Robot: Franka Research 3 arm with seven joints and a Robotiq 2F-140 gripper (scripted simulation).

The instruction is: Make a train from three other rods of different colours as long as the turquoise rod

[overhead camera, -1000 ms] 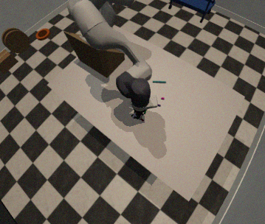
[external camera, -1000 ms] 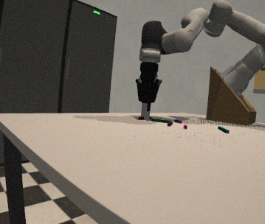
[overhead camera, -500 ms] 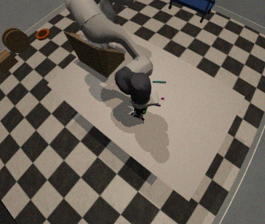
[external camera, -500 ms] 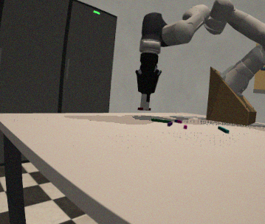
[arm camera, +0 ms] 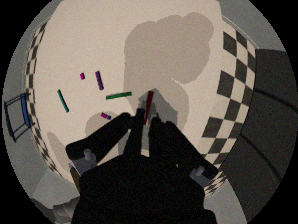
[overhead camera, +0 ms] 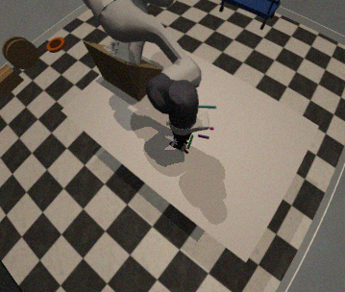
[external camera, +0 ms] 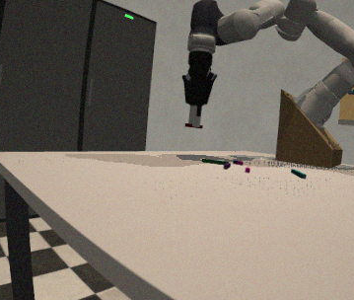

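My hand is 13 cm above the green rod, 8 cm to the right of it and 1 cm past it. From my hand the other things lie so: purple rod (15 cm to the left, 13 cm below, 2 cm ahead); then red rod (3 cm below); then blue rod (13 cm below, 10 cm to the left, 9 cm behind).
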